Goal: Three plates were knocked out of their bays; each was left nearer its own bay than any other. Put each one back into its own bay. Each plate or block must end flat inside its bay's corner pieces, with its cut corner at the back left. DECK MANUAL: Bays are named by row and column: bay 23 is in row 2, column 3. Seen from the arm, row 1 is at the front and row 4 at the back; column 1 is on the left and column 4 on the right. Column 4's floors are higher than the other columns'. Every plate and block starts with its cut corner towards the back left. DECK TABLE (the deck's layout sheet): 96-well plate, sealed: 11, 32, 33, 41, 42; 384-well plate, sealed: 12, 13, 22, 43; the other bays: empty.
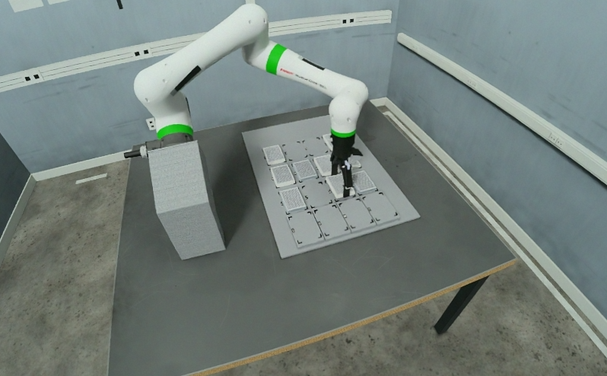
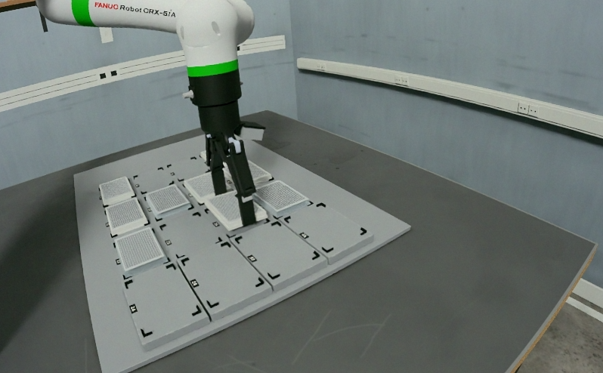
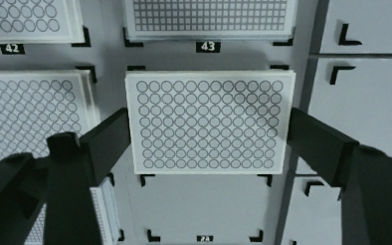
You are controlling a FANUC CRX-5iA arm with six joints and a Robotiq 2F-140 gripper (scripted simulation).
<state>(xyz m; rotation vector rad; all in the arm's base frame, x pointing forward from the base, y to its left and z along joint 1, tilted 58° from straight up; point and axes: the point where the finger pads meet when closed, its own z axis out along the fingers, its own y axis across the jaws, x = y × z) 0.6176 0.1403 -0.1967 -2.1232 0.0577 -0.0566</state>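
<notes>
The bay label is 6 cm ahead of my hand and 3 cm below it. From my hand the other things lie so: 384-well plate: 21 cm behind, 2 cm below; then label 22: 17 cm to the left, 15 cm behind, 3 cm below.
</notes>
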